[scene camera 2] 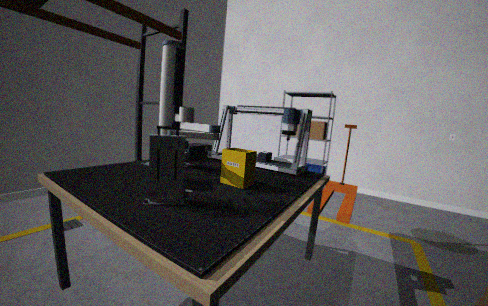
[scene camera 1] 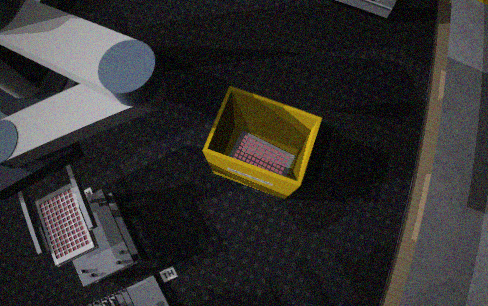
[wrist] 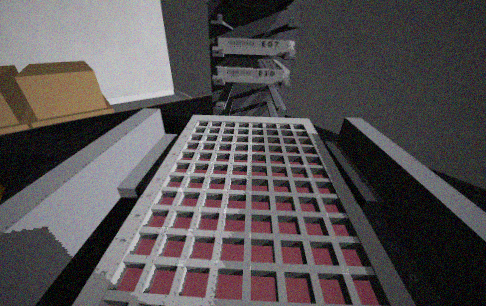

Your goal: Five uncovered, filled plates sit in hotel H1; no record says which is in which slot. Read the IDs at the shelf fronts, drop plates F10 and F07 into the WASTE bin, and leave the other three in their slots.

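Places are measured from the arm's base along level axes (x down, y left, z ahead), in metres.
Pixels of known places: gripper, fingertip midpoint: (scene camera 1: 67, 240) (wrist: 250, 129); arm's base, link origin: (scene camera 1: 32, 75).
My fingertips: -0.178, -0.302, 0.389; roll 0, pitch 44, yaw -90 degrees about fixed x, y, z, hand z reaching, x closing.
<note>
For each thing: its top centre in the pictures, then the offset to it from my fingertips, as dx, dy, dz.
- filled plate with red wells, top centre: (wrist: 250, 168) (scene camera 1: 61, 223) +0.003, +0.022, -0.023
- shelf front reading E07, top centre: (wrist: 253, 38) -0.045, -0.126, +0.132
- reading E10, top centre: (wrist: 251, 62) -0.016, -0.125, +0.133
- yellow WASTE bin, top centre: (scene camera 1: 263, 133) (scene camera 2: 239, 150) -0.035, +0.276, +0.257
- red-welled plate, top centre: (scene camera 1: 260, 159) +0.145, +0.276, +0.260
- H1 tag, top centre: (scene camera 1: 168, 274) +0.165, -0.016, +0.158
My gripper (scene camera 1: 66, 239) (wrist: 250, 129) is shut on a filled plate with red wells (scene camera 1: 62, 220) (wrist: 250, 200). The plate is level and out in front of hotel H1 (scene camera 1: 119, 220) (scene camera 2: 167, 155); its ID does not show. In the wrist view, a shelf front reading E07 (wrist: 240, 46) is above one reading E10 (wrist: 240, 75), beyond the held plate. The yellow WASTE bin (scene camera 1: 250, 175) (scene camera 2: 236, 172) stands to the right of the gripper in the first scene view. Another red-welled plate (scene camera 1: 267, 154) lies on its floor, its ID not readable. Other shelf fronts are hidden or too dark to read.
The white arm links (scene camera 1: 65, 117) reach in from the left, from the tall column (scene camera 2: 168, 90). A gantry machine (scene camera 2: 303, 140) stands behind the bin. The H1 tag (scene camera 1: 168, 274) lies beside the hotel. The table's wooden edge (scene camera 1: 422, 200) is at the right.
</note>
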